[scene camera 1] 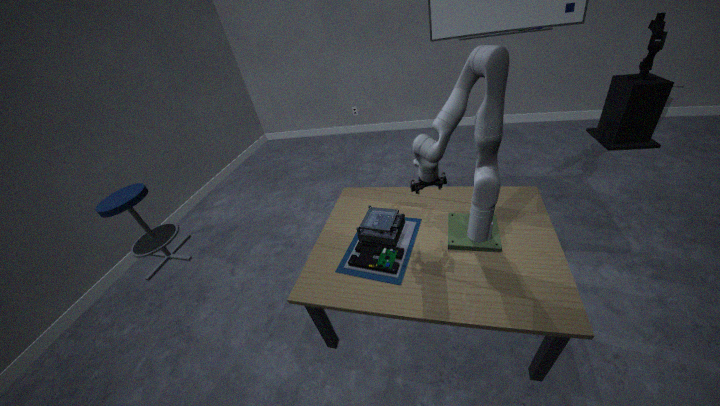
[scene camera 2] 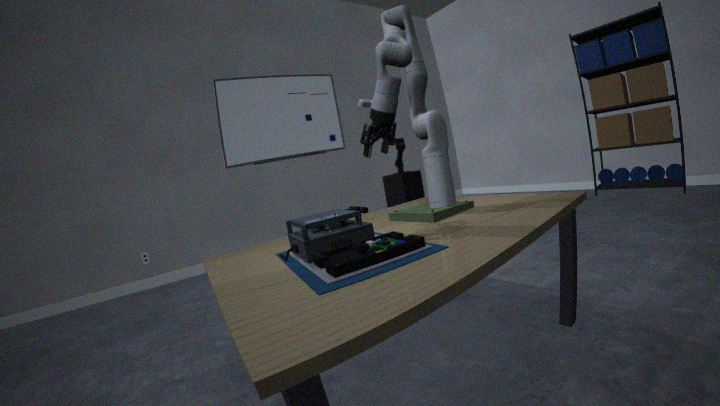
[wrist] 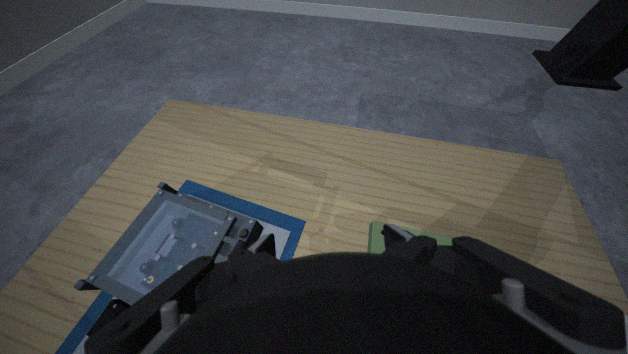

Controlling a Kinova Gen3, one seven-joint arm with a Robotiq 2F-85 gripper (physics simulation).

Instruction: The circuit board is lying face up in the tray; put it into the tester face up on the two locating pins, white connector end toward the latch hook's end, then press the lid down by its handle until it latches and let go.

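Frame: origin at the arm's base, x right, y up, z back, level; centimetres.
Where they show: gripper, fingertip midpoint: (scene camera 1: 428,190) (scene camera 2: 375,155) (wrist: 328,241); arm's base, origin of the base link: (scene camera 1: 478,235) (scene camera 2: 442,205).
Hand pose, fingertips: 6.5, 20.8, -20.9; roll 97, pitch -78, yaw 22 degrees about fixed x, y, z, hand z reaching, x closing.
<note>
Each offset is from my fingertips to the top centre of the thing, as dx, dy, dz. "spot": to the spot under its first point. Level surfaces: height alone.
The green circuit board @[-19.8, -20.6, -18.7] (scene camera 1: 387,258) (scene camera 2: 385,244) lies face up in the black tray @[spot: -21.6, -21.6, -31.3] (scene camera 1: 358,261) (scene camera 2: 347,263), at the tray's right part in scene view 1. Its white connector is at the end nearer the tester. The grey tester @[spot: -10.1, -17.5, -23.6] (scene camera 1: 377,236) (scene camera 2: 330,240) stands beside the tray. Its framed clear lid @[-1.5, -13.8, -23.4] (scene camera 1: 381,219) (wrist: 172,245) lies over the body, with a gap showing under it. The locating pins and latch hook cannot be made out. My gripper (scene camera 1: 429,189) (scene camera 2: 376,150) (wrist: 328,241) is open and empty, high above the table, behind and right of the tester in scene view 1.
Tester and tray stand on a blue-bordered mat @[dy -23.2] (scene camera 1: 372,276) (scene camera 2: 322,287) (wrist: 240,205). The arm's green base plate (scene camera 1: 458,237) (scene camera 2: 410,213) (wrist: 377,241) is right of the mat on the wooden table @[dy -23.4] (scene camera 1: 504,287). A stool (scene camera 1: 122,200) and a dark pedestal (scene camera 1: 632,113) stand on the floor.
</note>
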